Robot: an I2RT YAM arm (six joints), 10 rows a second.
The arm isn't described. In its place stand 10 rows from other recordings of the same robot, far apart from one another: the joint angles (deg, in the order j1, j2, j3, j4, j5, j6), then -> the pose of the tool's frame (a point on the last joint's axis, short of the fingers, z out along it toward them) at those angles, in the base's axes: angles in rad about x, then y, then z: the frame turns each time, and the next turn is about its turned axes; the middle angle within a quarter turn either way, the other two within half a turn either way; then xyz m.
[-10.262 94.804 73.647 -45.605 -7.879 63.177] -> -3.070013 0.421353 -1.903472 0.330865 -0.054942 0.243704
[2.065 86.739 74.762 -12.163 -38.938 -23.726] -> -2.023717 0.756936 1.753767 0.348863 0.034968 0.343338
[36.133 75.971 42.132 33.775 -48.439 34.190] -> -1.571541 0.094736 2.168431 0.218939 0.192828 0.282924
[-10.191 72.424 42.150 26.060 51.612 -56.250] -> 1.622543 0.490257 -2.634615 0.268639 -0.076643 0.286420
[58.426 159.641 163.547 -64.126 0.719 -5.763] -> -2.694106 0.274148 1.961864 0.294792 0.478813 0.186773
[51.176 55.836 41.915 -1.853 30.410 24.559] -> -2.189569 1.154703 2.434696 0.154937 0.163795 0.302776
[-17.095 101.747 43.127 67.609 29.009 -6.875] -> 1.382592 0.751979 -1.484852 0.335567 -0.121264 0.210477
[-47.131 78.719 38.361 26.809 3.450 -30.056] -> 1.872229 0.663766 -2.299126 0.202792 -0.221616 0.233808
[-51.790 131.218 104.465 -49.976 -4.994 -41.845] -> 3.012524 0.211425 -2.964452 0.289977 -0.363352 0.148835
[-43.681 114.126 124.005 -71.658 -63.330 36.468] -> -2.240348 0.879878 -2.498202 0.312356 -0.254307 0.376302
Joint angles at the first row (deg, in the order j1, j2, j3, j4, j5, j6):
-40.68 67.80 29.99 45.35 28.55 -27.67
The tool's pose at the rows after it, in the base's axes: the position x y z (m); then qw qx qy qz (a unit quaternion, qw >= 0):
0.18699, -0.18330, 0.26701, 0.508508, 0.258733, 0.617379, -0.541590
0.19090, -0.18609, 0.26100, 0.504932, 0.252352, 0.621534, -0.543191
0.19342, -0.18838, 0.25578, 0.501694, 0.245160, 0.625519, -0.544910
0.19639, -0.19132, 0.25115, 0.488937, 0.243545, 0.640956, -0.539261
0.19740, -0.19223, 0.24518, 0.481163, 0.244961, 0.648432, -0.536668
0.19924, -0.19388, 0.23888, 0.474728, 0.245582, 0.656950, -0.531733
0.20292, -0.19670, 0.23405, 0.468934, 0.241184, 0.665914, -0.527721
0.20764, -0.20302, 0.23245, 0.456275, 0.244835, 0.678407, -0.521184
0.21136, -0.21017, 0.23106, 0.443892, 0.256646, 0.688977, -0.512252
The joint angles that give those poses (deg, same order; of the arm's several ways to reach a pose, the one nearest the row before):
-40.69 69.63 30.91 45.51 28.68 -27.34
-40.63 71.67 30.76 47.43 28.41 -28.11
-40.70 73.26 30.54 49.04 27.92 -28.93
-40.78 74.30 31.19 46.98 27.77 -28.80
-40.76 75.18 30.87 46.85 28.04 -28.62
-40.78 76.38 30.76 46.67 27.96 -28.24
-40.77 77.96 31.23 46.52 27.51 -28.37
-41.11 79.51 33.17 43.73 27.51 -27.75
-41.65 80.96 35.25 40.45 27.77 -26.20

